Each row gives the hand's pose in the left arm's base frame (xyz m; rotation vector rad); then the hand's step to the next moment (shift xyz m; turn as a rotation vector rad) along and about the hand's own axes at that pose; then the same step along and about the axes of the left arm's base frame.
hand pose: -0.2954 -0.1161 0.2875 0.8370 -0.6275 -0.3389
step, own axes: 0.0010 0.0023 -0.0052 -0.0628 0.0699 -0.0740
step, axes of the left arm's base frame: 0.0042 0.0040 -0.0005 0.0013 0.1194 -0.0072
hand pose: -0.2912 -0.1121 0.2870 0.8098 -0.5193 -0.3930
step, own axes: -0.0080 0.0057 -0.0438 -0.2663 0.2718 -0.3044
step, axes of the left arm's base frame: 0.0195 0.0331 -0.0232 -0.0030 0.4853 -0.0439
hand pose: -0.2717 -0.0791 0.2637 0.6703 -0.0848 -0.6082
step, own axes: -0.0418 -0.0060 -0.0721 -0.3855 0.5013 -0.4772
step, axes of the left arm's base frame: -0.0184 0.0597 -0.0555 0.0595 0.7895 -0.0270
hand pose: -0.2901 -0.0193 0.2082 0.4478 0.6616 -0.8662
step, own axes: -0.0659 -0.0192 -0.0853 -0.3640 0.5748 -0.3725
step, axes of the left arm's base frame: -0.0762 0.0767 -0.0174 0.1655 0.7567 0.0402
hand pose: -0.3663 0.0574 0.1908 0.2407 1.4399 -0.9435
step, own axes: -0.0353 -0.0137 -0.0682 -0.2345 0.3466 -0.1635
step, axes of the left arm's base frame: -0.0538 0.0506 0.0252 0.1465 0.4219 0.0487
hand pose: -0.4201 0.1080 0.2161 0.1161 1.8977 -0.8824
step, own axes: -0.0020 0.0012 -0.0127 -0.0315 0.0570 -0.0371
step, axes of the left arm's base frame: -0.0080 0.0093 0.0040 0.0129 0.0737 0.0046
